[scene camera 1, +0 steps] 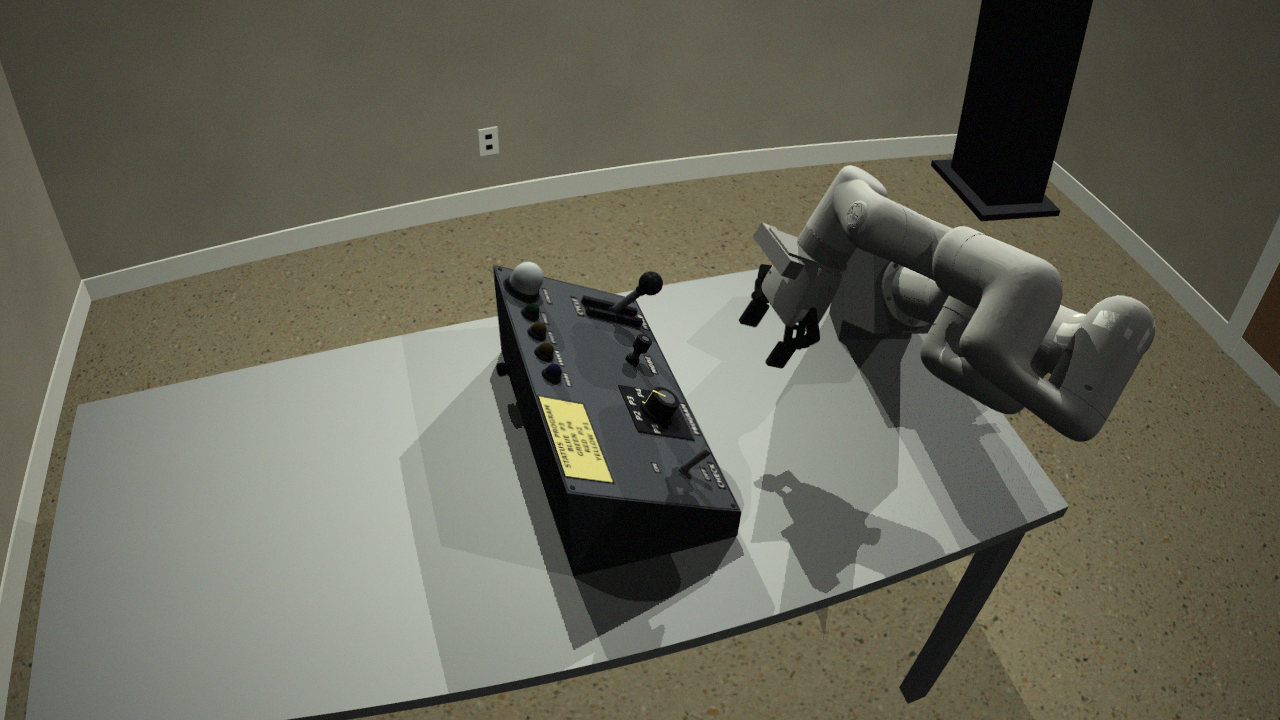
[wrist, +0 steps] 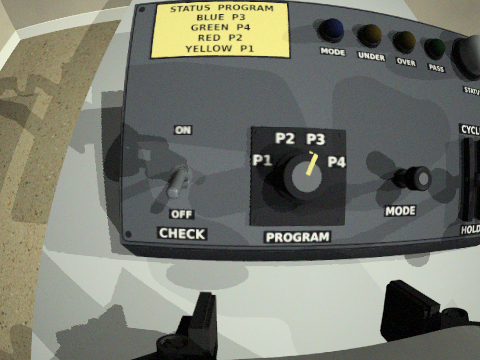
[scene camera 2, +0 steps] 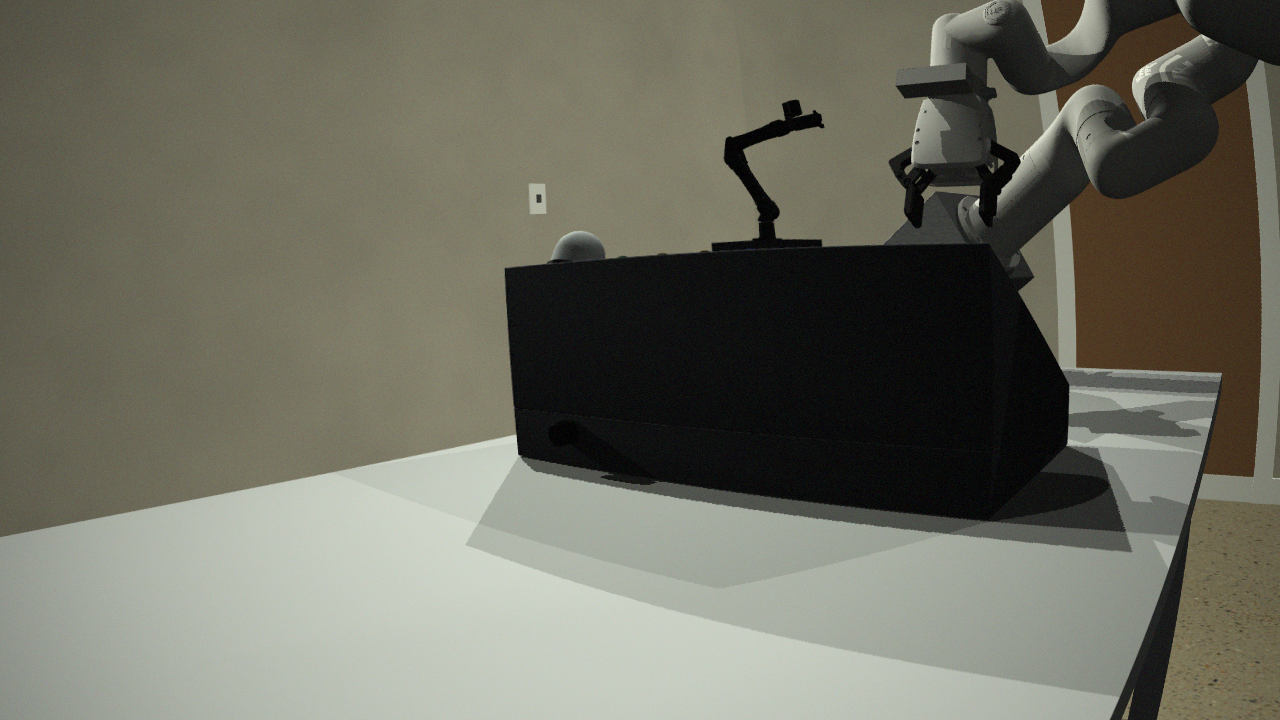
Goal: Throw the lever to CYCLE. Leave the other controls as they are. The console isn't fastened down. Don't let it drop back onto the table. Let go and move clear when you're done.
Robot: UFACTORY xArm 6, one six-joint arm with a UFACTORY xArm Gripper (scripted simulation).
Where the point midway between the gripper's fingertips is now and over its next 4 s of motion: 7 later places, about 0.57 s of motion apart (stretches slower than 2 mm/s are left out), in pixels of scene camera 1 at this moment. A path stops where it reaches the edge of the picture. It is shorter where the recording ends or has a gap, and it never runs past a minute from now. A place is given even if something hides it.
The gripper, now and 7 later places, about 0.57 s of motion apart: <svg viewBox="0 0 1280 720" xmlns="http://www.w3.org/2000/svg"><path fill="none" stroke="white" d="M760 344L727 297L704 256L701 252L707 243L718 224L713 221L655 242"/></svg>
